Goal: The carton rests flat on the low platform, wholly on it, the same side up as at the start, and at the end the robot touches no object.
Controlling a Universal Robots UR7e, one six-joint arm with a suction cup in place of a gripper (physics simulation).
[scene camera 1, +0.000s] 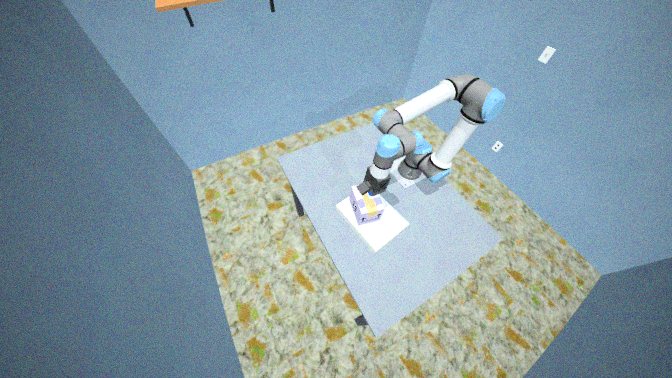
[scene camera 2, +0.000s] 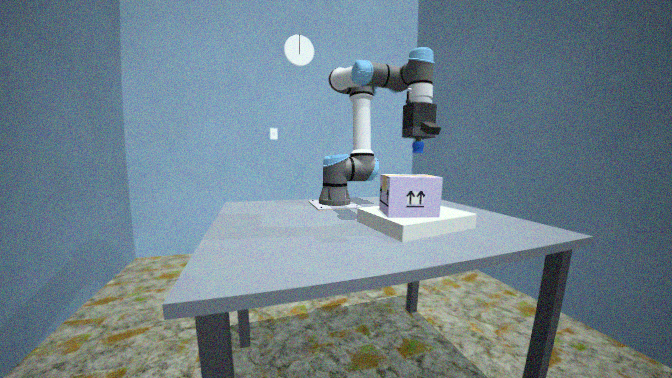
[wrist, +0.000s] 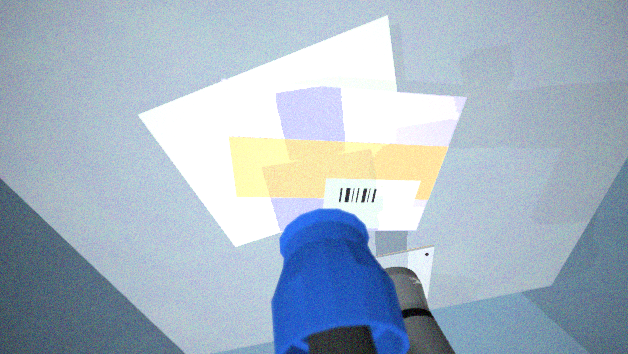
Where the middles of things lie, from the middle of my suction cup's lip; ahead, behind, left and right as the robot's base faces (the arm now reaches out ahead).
Scene:
Now: suction cup 15 cm above the lilac carton (scene camera 2: pixel 401 195) and 2 cm to the left of it. Also, from my suction cup: low white platform (scene camera 2: pixel 451 220) 23 cm below, 3 cm behind, 2 cm to the left.

